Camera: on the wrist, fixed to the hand. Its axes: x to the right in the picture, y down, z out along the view.
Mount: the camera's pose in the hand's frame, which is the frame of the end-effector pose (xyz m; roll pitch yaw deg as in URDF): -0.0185 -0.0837 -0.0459 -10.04 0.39 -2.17
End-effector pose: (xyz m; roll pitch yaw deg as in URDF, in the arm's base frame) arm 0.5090 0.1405 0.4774 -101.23 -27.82 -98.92
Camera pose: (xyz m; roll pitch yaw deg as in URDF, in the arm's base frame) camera 0.4898 0.2031 0.5493 -111.28 -30.02 -98.87
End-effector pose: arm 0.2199 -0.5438 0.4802 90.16 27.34 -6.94
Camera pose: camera 0.1711 -0.4914 0.4145 80.34 29.51 -6.48
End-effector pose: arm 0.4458 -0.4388 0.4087 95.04 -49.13 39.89
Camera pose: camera 0.4485 -0.3674 0.3428 84.38 -47.00 40.74
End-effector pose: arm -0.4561 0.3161 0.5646 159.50 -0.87 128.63
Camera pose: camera -0.5182 0.2425 0.5780 149.44 -0.47 130.80
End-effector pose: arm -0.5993 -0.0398 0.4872 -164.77 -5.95 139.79
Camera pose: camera -0.6244 -0.1086 0.5512 -175.03 -6.89 141.80
